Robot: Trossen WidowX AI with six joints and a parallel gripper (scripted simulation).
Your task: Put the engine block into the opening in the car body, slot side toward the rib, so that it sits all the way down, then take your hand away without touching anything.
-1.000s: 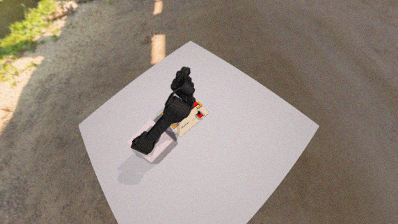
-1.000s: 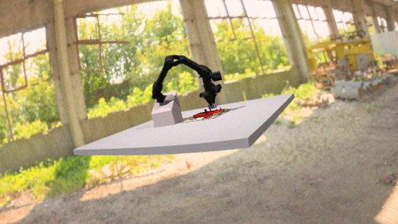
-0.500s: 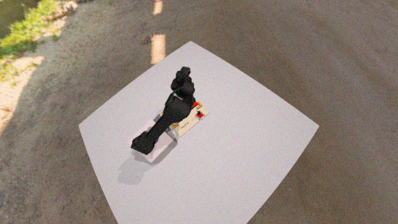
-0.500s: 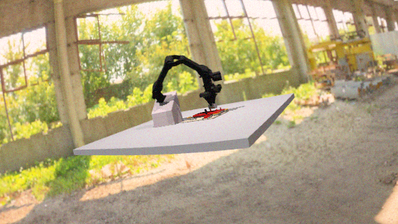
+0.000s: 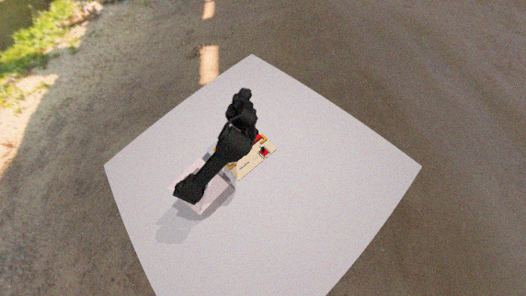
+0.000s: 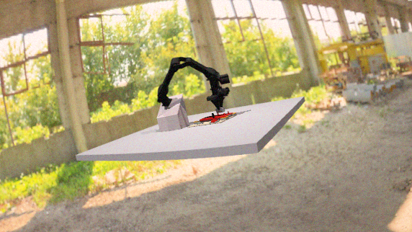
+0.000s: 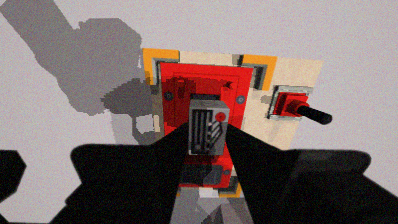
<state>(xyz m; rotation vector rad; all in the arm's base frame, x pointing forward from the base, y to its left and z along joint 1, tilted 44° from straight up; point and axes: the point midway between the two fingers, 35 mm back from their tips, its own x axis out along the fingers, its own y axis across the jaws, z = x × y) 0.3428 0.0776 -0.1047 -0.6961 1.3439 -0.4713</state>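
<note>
My gripper tip is now 1 cm above the grey engine block. Also, from my gripper tip: beige board 4 cm behind, 3 cm to the right, 5 cm below.
</note>
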